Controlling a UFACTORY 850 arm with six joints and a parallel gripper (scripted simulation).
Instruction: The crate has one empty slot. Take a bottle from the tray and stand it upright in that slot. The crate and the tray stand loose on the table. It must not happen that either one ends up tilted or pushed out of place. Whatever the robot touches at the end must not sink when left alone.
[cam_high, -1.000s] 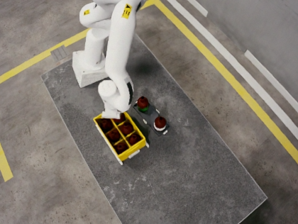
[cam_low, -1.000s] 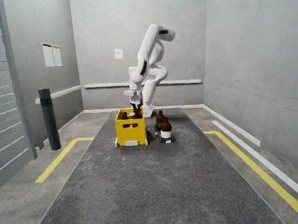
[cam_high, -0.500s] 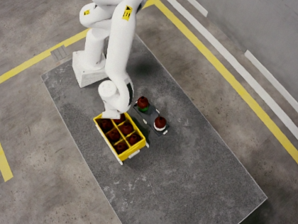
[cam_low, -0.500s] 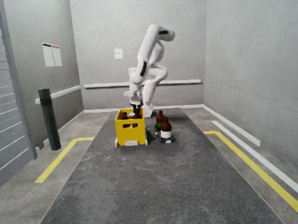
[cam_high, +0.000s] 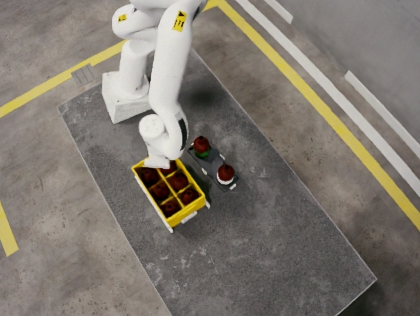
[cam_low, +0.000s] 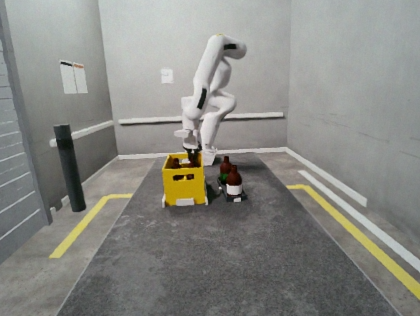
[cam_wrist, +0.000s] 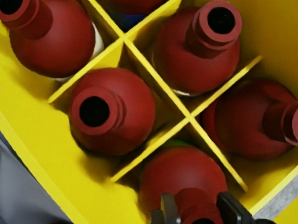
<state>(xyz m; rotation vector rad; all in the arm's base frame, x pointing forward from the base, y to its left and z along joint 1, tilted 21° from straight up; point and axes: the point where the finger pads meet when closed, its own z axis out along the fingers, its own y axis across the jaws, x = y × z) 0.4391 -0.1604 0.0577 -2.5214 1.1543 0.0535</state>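
Right now the glass bottle is 7 cm below my hand. Also, from my hand: dark tray 17 cm to the left, 15 cm below, 11 cm ahead; yellow crate 8 cm below, 8 cm ahead, 6 cm to the right.
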